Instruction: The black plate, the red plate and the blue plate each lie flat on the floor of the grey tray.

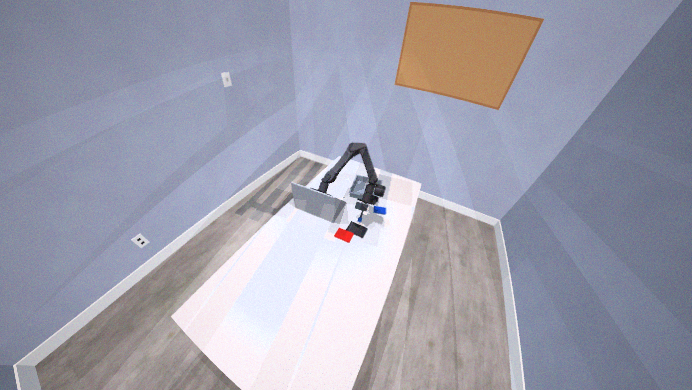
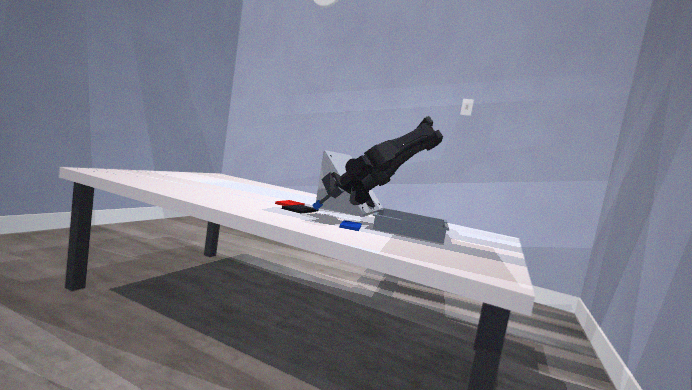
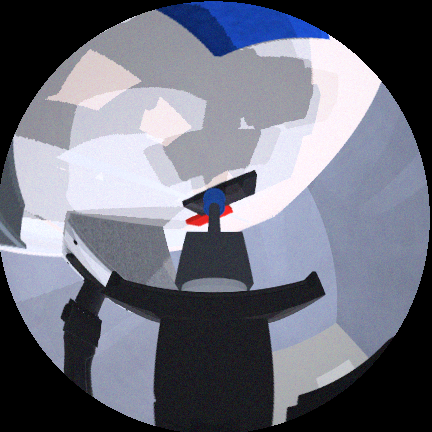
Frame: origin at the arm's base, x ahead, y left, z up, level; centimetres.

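Seen in the pictures: hand at its tool point: [image 1: 359,221] [image 2: 315,206] [image 3: 213,197]; arm's base at its link origin: [image 3: 97,283].
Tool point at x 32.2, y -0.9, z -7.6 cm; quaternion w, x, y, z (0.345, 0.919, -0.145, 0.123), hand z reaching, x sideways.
Note:
Offsets run from my tool point to a thing's top centre. Level surfaces: height alone.
The black plate {dx +1.4, dy -5.4, dz -1.3 cm} [image 1: 357,229] [image 2: 299,208] [image 3: 241,186] lies on the white table {dz -2.3 cm} [image 1: 289,300], close beside the red plate {dx -3.0, dy -14.0, dz -1.2 cm} [image 1: 344,235] [image 2: 289,203] [image 3: 193,219]. The blue plate {dx +6.7, dy +19.4, dz -1.3 cm} [image 1: 379,210] [image 2: 350,224] [image 3: 250,24] lies on the table by itself, nearer the grey tray {dx -12.2, dy +32.8, dz +2.7 cm} [image 1: 358,192] [image 2: 410,227]. I see no plate in the tray. My suction cup [image 1: 360,220] [image 2: 316,205] [image 3: 214,199] is at the near edge of the black plate, right at its surface. I cannot tell whether it touches. It holds nothing.
A grey slanted panel [image 1: 316,201] [image 2: 329,165] [image 3: 116,238] stands on the table beside the arm's base, left of the plates. The table's right edge runs close to the blue plate and the tray.

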